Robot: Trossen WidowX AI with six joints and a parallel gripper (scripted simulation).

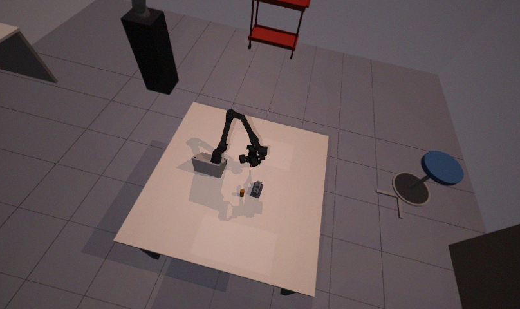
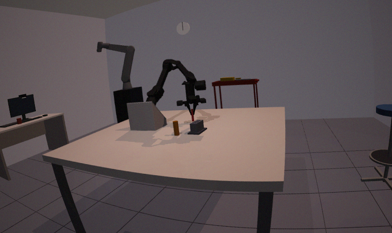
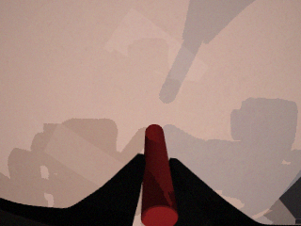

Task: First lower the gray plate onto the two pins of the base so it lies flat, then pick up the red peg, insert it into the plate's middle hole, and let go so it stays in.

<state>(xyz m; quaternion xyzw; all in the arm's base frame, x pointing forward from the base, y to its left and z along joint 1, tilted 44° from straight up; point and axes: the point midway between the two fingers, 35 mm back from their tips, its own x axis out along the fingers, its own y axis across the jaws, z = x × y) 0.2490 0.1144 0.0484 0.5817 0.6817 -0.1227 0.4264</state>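
My gripper tip is now 90 mm short of the gray plate, 180 mm to the left of it and 10 mm above it. The rest, counted from my gripper tip: dark base: 90 mm ahead, 180 mm to the right, 50 mm below; orange cylinder: 250 mm to the right, 20 mm below; red peg: right at my gripper tip.
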